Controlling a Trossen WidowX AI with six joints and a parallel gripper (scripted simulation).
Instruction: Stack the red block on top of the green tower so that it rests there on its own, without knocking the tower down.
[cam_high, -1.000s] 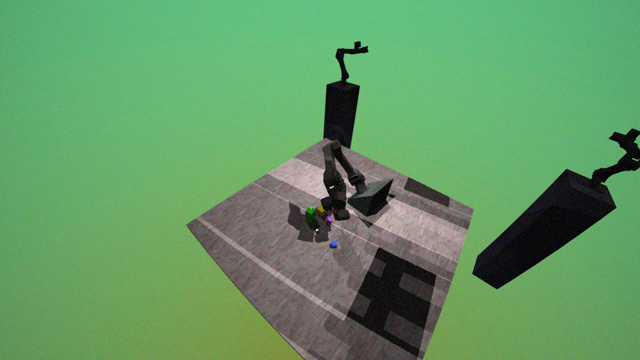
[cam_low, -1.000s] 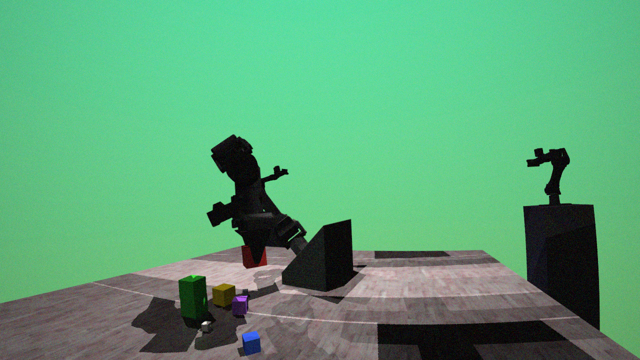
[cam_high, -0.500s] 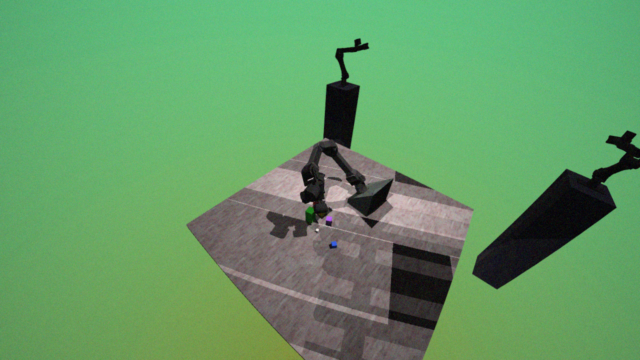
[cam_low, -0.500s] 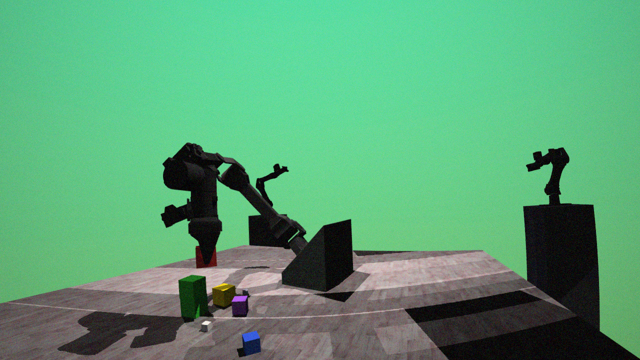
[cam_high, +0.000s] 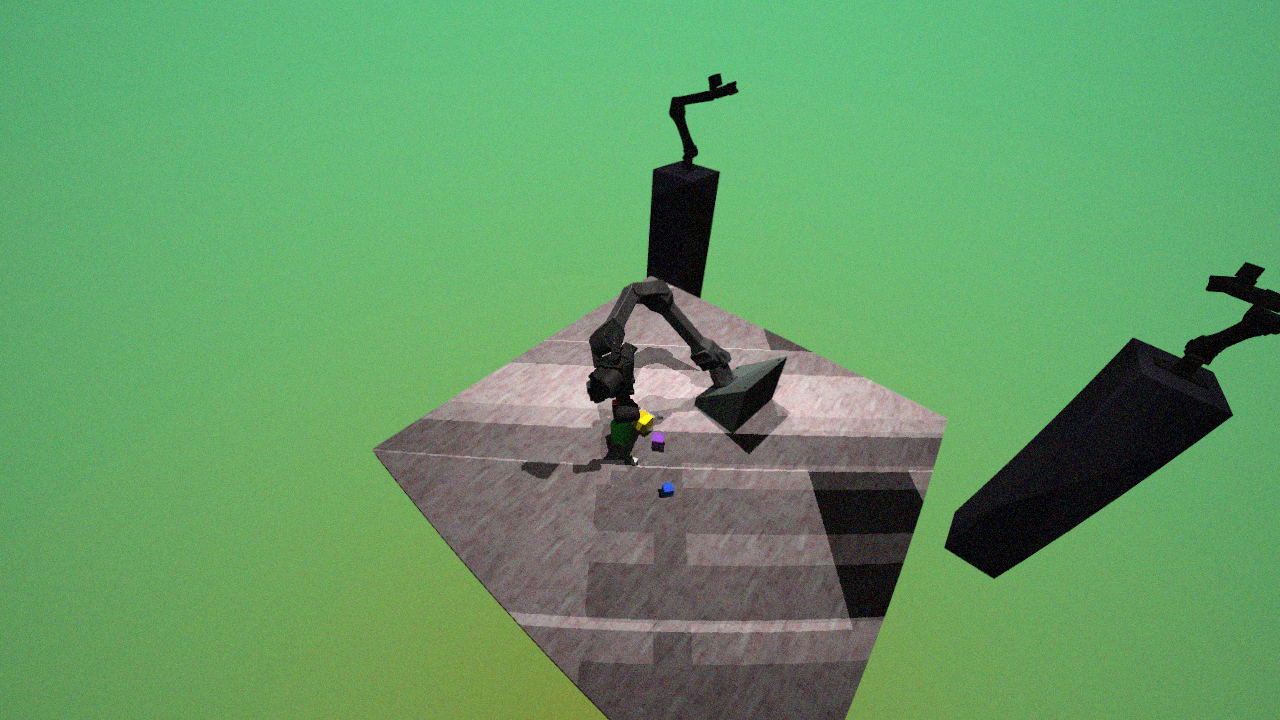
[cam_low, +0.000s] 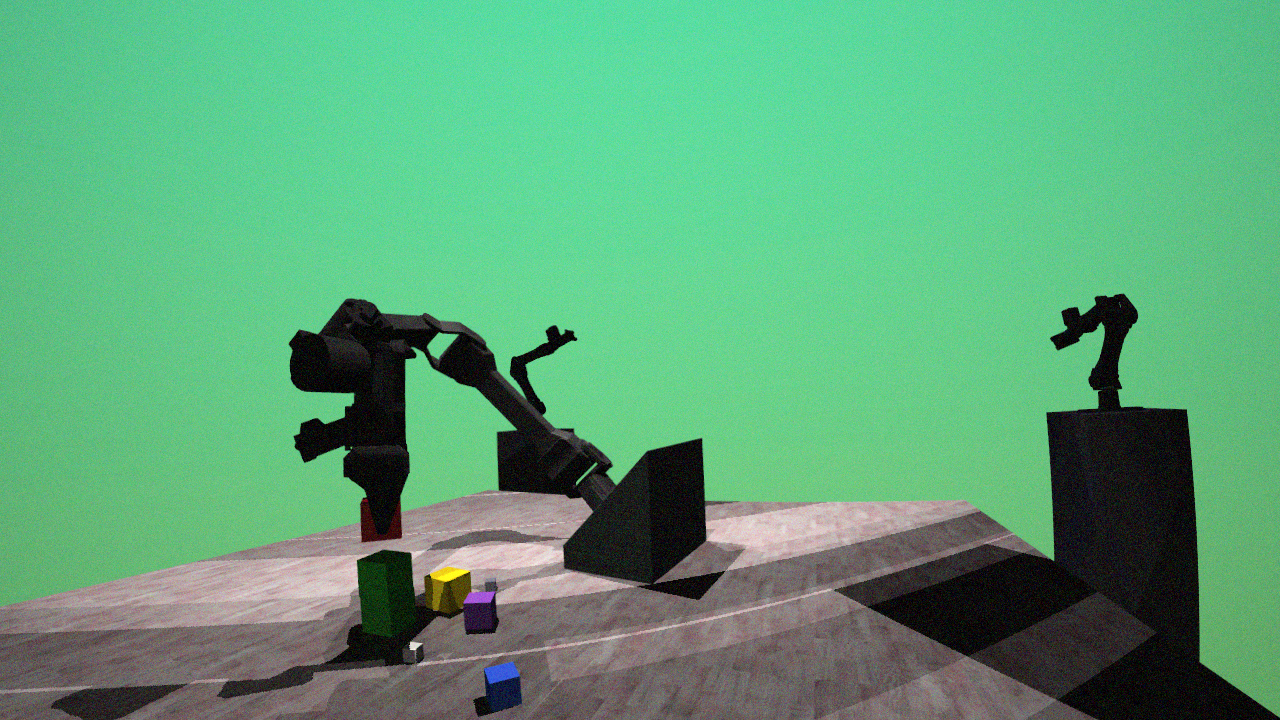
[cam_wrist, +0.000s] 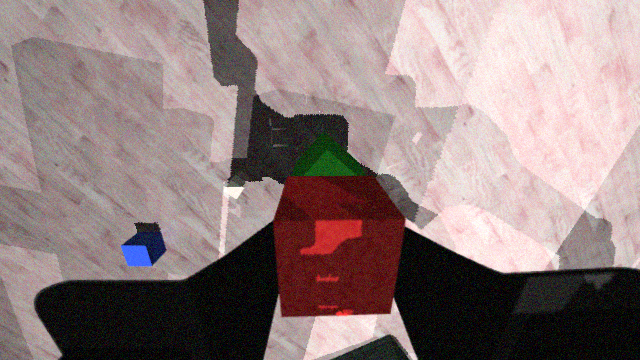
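Right now my gripper tip is 8 cm past the yellow block, 1 cm to the right of it and 10 cm above it. Round my gripper tip: small white cube 3 cm ahead, 8 cm to the left, 11 cm below; then purple block 6 cm behind, 9 cm to the left, 10 cm below; then red block 1 cm above.
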